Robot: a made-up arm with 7 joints. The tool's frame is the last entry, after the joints.
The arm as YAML. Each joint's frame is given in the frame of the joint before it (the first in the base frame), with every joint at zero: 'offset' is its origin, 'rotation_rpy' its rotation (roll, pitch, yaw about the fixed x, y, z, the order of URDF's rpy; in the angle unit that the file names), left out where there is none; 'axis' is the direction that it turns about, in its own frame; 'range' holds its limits. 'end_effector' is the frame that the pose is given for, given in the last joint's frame.
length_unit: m
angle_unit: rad
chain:
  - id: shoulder
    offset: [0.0, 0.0, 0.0]
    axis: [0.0, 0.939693, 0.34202]
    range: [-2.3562, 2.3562]
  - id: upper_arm
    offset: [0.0, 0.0, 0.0]
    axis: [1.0, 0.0, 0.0]
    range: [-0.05, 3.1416]
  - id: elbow
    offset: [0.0, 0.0, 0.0]
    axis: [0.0, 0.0, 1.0]
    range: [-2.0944, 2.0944]
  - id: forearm
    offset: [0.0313, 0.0, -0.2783]
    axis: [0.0, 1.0, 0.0]
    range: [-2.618, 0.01]
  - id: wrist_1
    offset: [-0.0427, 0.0, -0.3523]
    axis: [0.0, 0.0, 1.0]
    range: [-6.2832, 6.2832]
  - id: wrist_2
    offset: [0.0, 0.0, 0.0]
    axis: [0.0, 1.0, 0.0]
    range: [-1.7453, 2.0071]
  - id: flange
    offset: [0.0, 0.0, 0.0]
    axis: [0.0, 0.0, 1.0]
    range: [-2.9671, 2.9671]
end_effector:
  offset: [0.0, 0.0, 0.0]
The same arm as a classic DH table. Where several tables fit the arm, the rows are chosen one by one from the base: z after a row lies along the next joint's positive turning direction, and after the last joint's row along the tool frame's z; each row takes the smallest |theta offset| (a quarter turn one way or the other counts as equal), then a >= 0, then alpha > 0; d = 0 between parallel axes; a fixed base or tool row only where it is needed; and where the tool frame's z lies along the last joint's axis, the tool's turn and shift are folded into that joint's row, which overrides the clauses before.
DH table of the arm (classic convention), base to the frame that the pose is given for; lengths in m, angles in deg. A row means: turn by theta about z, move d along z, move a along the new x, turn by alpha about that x. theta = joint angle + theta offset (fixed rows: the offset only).
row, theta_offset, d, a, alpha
base (fixed), 0.00, 0.0000, 0.0000, -70.00
shoulder, 90.00, 0.0000, 0.0000, 90.00
upper_arm, 70.00, 0.0000, 0.0000, -90.00
elbow, -90.00, -0.2783, 0.0313, -90.00
forearm, 0.00, 0.0000, -0.0427, 90.00
wrist_1, 0.00, -0.3523, 0.0000, -90.00
wrist_2, 0.00, 0.0000, 0.0000, 90.00
flange, 0.00, 0.0000, 0.0000, 0.00
Joint limits (deg, base to tool): -135.00..135.00 -2.86..180.00 -120.00..120.00 -150.00..0.57 -360.00..360.00 -100.00..115.00 -170.00..170.00

